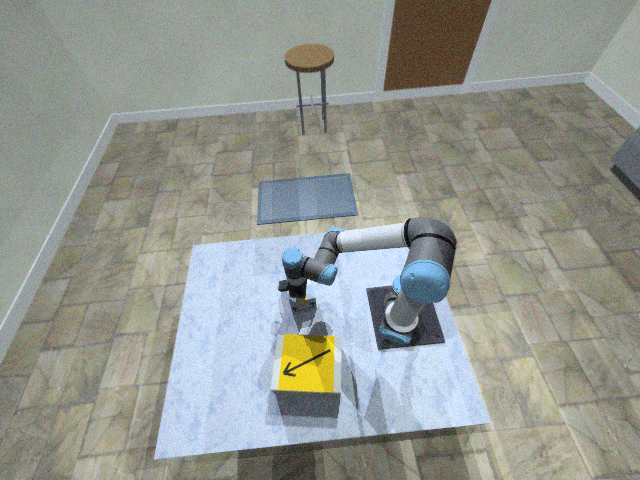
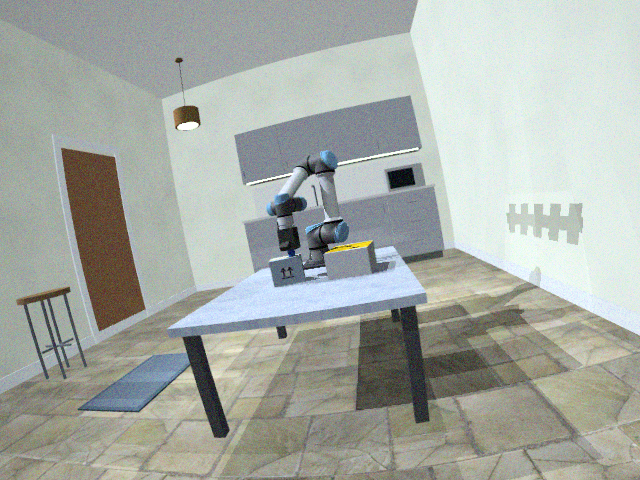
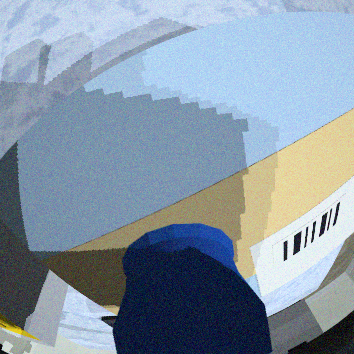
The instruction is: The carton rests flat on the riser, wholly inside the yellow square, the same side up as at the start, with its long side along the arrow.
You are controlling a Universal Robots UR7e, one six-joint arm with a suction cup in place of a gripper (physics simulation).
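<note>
The carton (image 1: 304, 306) (image 2: 286, 271) (image 3: 225, 70) stands on the table behind the riser; it has a pale blue face, a tan band and a white barcode label. My suction cup (image 1: 298, 298) (image 2: 290, 252) (image 3: 182, 239) is dark blue and sits down on the carton's top, with the arm reaching straight down over it. The grey riser (image 1: 306, 404) (image 2: 349, 263) stands nearer the table's front. Its top bears the yellow square (image 1: 315, 379) (image 2: 353, 246) with a black arrow (image 1: 306, 361) pointing diagonally to the front left. Nothing lies on the riser.
The marble table (image 1: 222, 335) (image 2: 310, 305) carries the arm's base on a dark plate (image 1: 431, 330) to the right of the riser. A stool (image 1: 309, 56) (image 2: 44, 296) and a blue floor mat (image 1: 306, 197) (image 2: 136, 382) stand beyond the table.
</note>
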